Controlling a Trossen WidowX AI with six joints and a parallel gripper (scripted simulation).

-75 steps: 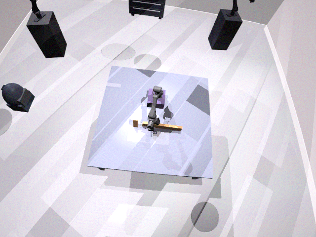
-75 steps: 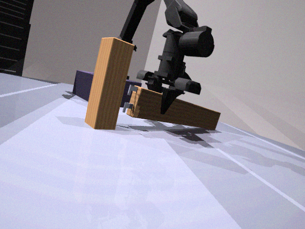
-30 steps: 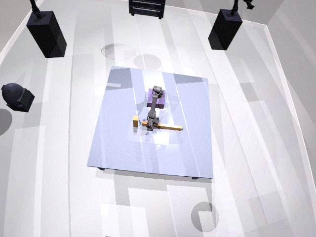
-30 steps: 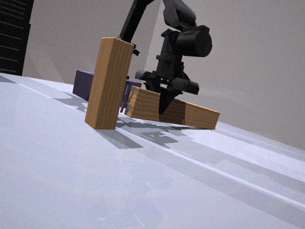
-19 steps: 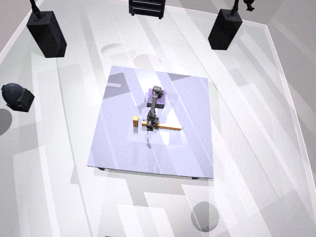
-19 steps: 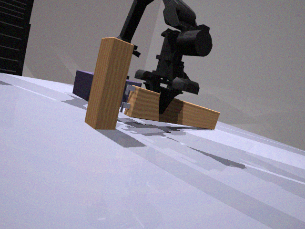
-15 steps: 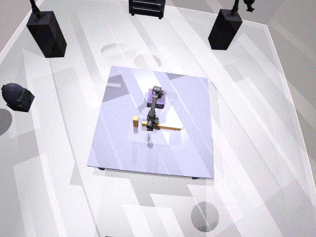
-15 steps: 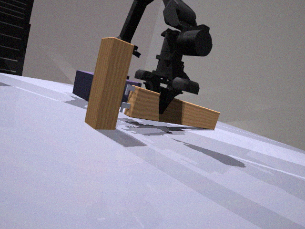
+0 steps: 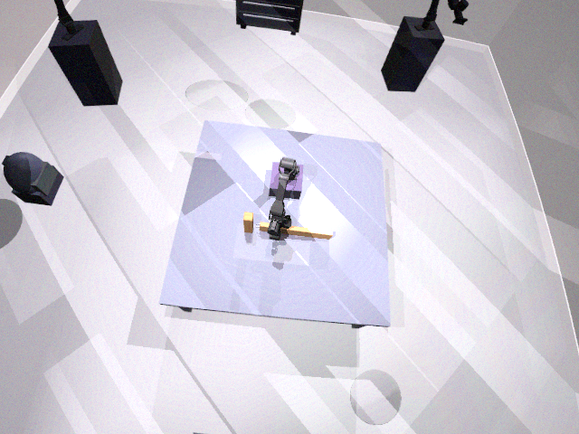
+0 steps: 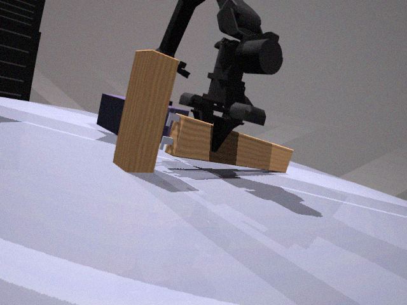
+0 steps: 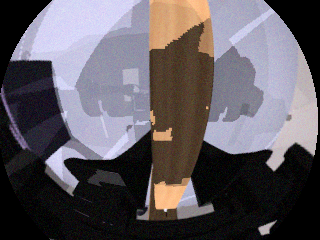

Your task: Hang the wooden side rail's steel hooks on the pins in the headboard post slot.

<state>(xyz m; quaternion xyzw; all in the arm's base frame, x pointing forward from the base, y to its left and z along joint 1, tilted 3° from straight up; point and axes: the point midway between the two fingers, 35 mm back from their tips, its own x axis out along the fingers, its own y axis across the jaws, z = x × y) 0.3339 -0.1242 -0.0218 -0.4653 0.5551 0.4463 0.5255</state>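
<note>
Now: gripper tip 15 cm to the left of the wooden headboard post, 4 cm below it and 3 cm past it.
</note>
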